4 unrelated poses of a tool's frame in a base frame.
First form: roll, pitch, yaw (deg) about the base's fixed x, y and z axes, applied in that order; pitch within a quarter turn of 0, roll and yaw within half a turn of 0; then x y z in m.
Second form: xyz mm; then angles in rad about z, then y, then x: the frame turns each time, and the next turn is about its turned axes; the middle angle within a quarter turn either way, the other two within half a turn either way. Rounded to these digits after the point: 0 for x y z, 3 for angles.
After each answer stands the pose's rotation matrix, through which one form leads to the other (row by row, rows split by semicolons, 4 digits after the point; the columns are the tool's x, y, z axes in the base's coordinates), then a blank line. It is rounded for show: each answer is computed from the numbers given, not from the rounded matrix.
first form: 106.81 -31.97 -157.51 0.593 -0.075 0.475
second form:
593 -75 475 -2.749 -0.558 1.864
-0.7838 0.3577 -0.5077; -0.3245 0.4611 0.8259; 0.5295 0.8121 -0.2453

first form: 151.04 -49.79 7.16 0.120 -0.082 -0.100
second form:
120 -82 -100 0.125 -0.869 2.636
0.6406 -0.2578 0.7233; 0.0805 -0.9142 -0.3971; 0.7637 0.3126 -0.5649

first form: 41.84 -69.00 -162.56 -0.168 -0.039 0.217
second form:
-168 -39 217 -2.837 -1.204 0.730
-0.3419 0.8174 0.4636; -0.1074 -0.5241 0.8448; 0.9336 0.2391 0.2670

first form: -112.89 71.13 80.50 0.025 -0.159 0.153
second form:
25 -159 153 1.405 1.241 -1.970
0.0534 0.2398 -0.9694; 0.3190 -0.9240 -0.2110; -0.9463 -0.2980 -0.1258

